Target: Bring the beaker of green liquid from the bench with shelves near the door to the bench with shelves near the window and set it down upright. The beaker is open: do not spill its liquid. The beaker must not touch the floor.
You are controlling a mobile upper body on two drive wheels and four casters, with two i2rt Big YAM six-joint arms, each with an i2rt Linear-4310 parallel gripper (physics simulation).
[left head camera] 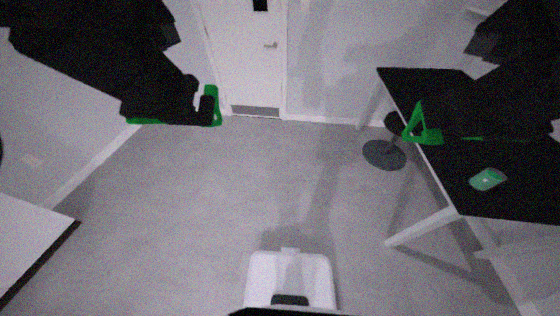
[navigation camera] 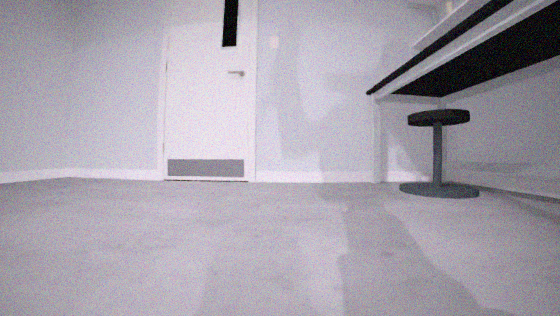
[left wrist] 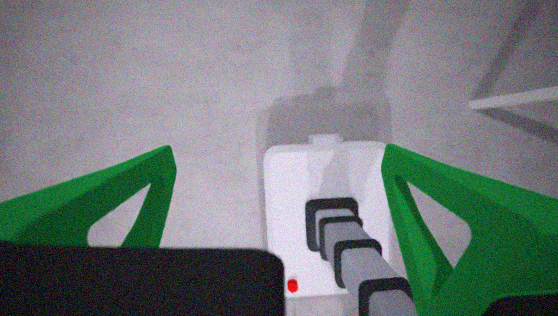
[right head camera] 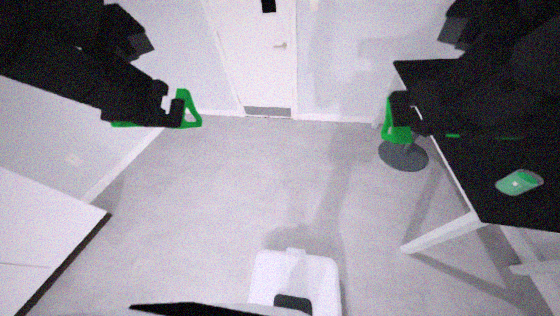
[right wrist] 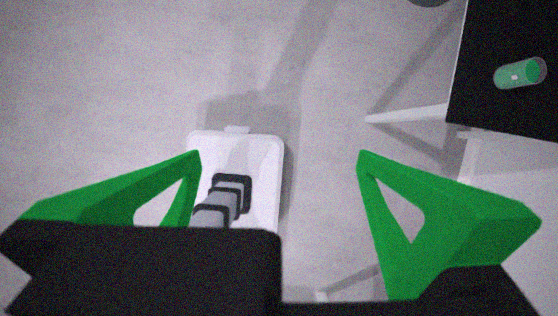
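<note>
The beaker of green liquid (left head camera: 487, 179) (right head camera: 519, 183) (right wrist: 520, 73) stands upright on a black bench top (left head camera: 530, 205) (right head camera: 500, 212) (right wrist: 477, 102) at the right, close to its near end. The same bench (navigation camera: 475, 70) shows from below in the navigation camera. My right gripper (left head camera: 465, 138) (right head camera: 450, 137) (right wrist: 279, 158) is open and empty, farther from me than the beaker and over the bench's edge area in the head views. My left gripper (left head camera: 174, 121) (right head camera: 157, 124) (left wrist: 278, 156) is open and empty, well left of the bench. The window bench does not show.
A door (left head camera: 245, 60) (right head camera: 257, 65) (navigation camera: 200, 115) is in the far wall. A stool (left head camera: 384, 155) (right head camera: 403, 157) (navigation camera: 437, 150) stands at the bench. A white surface with a dark edge (left head camera: 30, 240) (right head camera: 40, 230) is at lower left. White bench legs reach the floor at right.
</note>
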